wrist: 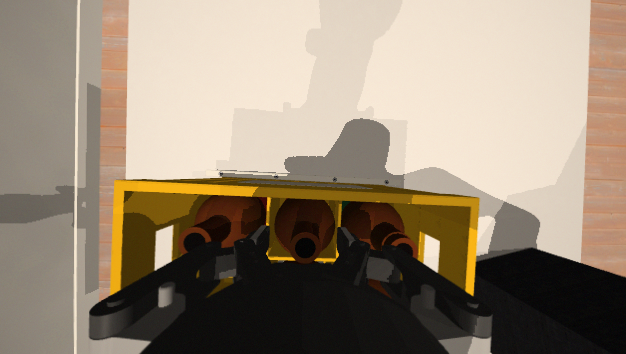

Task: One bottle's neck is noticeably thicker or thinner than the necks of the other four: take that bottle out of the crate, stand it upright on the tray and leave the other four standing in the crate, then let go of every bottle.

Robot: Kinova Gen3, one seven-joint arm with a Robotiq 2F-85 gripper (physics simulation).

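Places are measured from the arm's base along level axes (x left, y back, z up), in centimetres.
Pixels of known places: gripper, fingertip midpoint: [303, 236].
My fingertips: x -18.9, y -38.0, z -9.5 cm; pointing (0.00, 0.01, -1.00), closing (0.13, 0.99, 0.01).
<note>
For each thing: its top centre in the pictures, then the offset to it from my fingertips. "spot": a spot on its surface instead. Level surfaces: height alone.
- yellow crate, top centre: [300, 312] dx +4.6, dy -0.6, dz +3.1 cm
- left bottle, top centre: [194, 243] dx -1.1, dy -8.6, dz +1.9 cm
- middle bottle, top centre: [305, 248] dx +0.3, dy +0.1, dz +1.9 cm
- right bottle, top centre: [403, 253] dx +1.6, dy +8.3, dz +1.9 cm
- red-brown bottle, surface spot: [381, 288] spot: dx +7.8, dy +8.1, dz -2.7 cm
- pale surface, surface height: dz -14.4 cm
The yellow crate [295, 191] stands below the camera. Three red-brown bottles stand in its far row: a left bottle [230, 210], a middle bottle [305, 215] and a right bottle [372, 217]. Their mouths look similar in width; the right neck is partly covered by a finger linkage. My gripper [303, 236] is open, with one finger on each side of the middle bottle's neck and nothing gripped. A bit of another red-brown bottle [381, 288] shows low at the right, behind the gripper. The rest of the near row is hidden by the gripper. I cannot make out the tray.
A large black block [545, 290] stands close to the crate's right side. A pale surface [200, 75] lies beyond the crate, with arm shadows on it and brick-patterned strips [114, 100] at its sides. A grey panel [35, 125] is at the far left. Thin yellow dividers separate the bottles.
</note>
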